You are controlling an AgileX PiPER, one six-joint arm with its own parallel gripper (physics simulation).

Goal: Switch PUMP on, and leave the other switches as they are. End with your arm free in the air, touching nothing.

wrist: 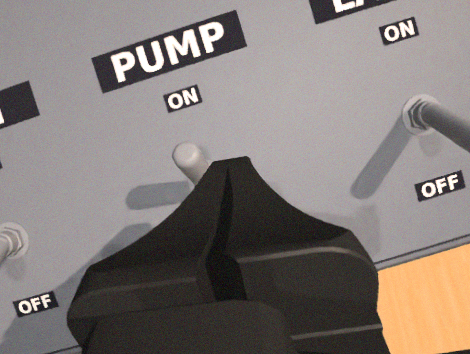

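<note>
The PUMP switch lever [188, 156] is a light grey rod. Its rounded tip shows just above and left of my fingertips, and it leans up towards the ON label [183, 98] under the PUMP plate [169, 51]. Its base and its OFF label are hidden behind my gripper. My gripper [234, 182] is shut, with no thing seen between its fingers. Its tips are right beside the lever and overlap it in this view; I cannot tell whether they touch it.
A darker lever [447, 123] on the right points down and right, near its OFF label [440, 185]. Part of another lever [5, 246] shows at the left edge, above its OFF label [35, 304]. The grey panel [300, 100] ends at lower right, beside a wooden surface [425, 300].
</note>
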